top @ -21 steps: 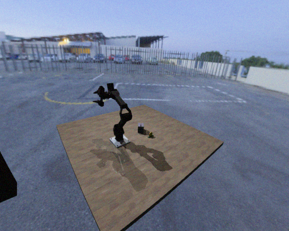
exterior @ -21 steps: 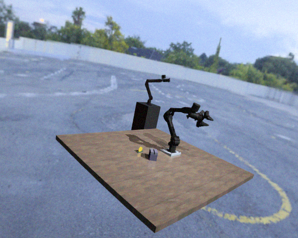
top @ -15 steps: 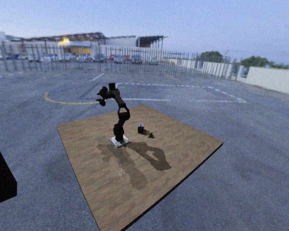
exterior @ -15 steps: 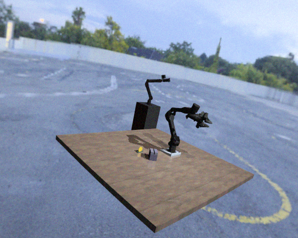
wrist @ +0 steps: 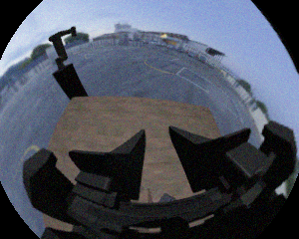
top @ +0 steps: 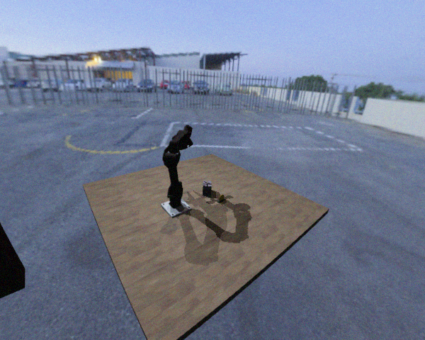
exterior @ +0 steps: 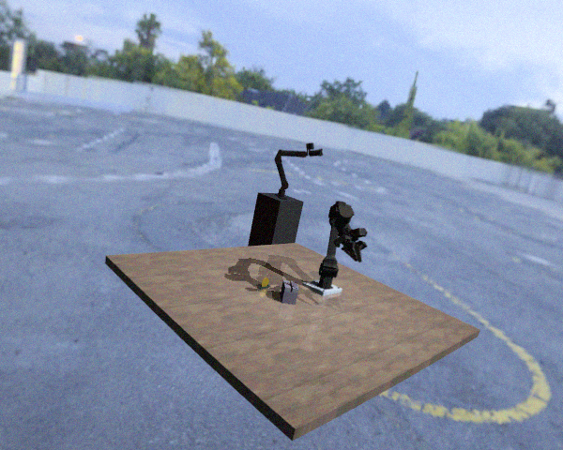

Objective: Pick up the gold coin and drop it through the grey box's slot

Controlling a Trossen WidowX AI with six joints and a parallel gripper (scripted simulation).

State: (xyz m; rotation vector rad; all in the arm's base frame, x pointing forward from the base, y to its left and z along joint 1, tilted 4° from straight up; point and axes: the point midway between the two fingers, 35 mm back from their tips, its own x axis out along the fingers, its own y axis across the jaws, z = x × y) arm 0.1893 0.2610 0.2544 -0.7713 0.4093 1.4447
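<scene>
Right now the gold coin is 400 mm to the right of my gripper tip, 250 mm below it and 100 mm ahead of it.
</scene>
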